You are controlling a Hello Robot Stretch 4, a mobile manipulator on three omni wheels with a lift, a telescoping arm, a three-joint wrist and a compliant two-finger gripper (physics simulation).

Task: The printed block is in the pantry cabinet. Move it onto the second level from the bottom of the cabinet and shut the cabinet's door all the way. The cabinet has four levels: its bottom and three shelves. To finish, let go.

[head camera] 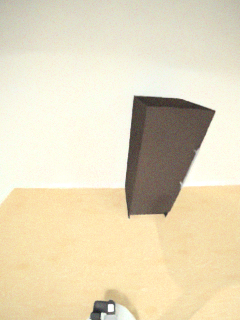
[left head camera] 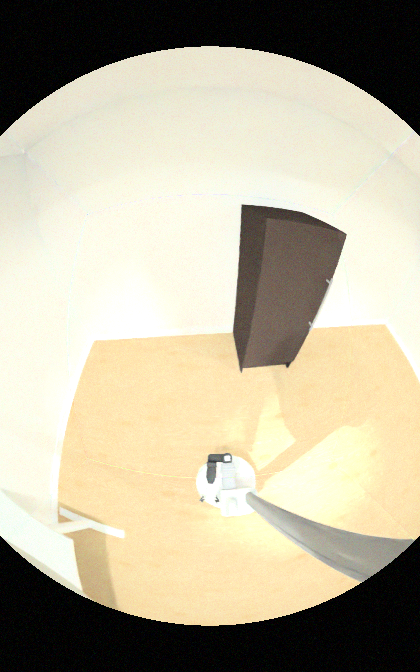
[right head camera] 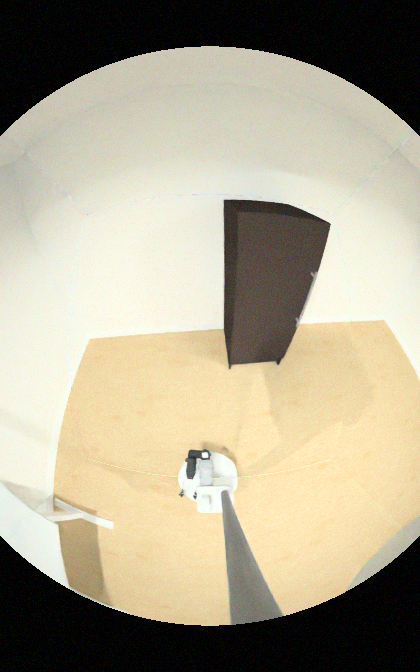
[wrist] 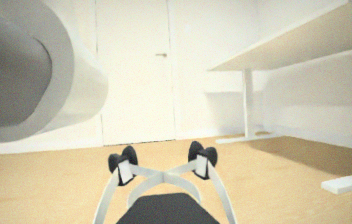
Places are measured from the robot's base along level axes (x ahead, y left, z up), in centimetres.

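Pixels of known places: gripper, fingertip midpoint: [right head camera: 187, 498] [wrist: 163, 155].
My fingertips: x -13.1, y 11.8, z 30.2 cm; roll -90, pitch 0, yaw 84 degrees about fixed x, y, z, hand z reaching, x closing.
Note:
Ahead of a thing's pixels: the offset from my fingertips to its top centre. "pt": to the spot under its first point. Level surfaces: height alone.
The pantry cabinet @(pt dx +111.0, dy -60.5, dz +62.7 cm) [head camera: 167, 160] [left head camera: 295, 295] [right head camera: 275, 290] is tall and dark brown and stands by the far wall, right of the middle in the head views. Its door looks shut, and a pale bar handle @(pt dx +111.1, dy -84.5, dz +55.0 cm) [head camera: 189, 167] [left head camera: 320, 303] [right head camera: 306, 299] runs along the door's right edge. The cabinet's inside is hidden, and the printed block does not show in any view. My gripper [wrist: 163, 155] [left head camera: 209, 499] [right head camera: 188, 495] is open and empty. It is held over the robot's base, well away from the cabinet, with its fingers apart above the floor in the wrist view.
A white table @(dz +36.6 cm) [wrist: 290, 50] [left head camera: 40, 540] [right head camera: 30, 530] stands on the right in the wrist view and at the lower left in both side head views. A white room door [wrist: 135, 90] with a lever handle is in the wall in the wrist view.

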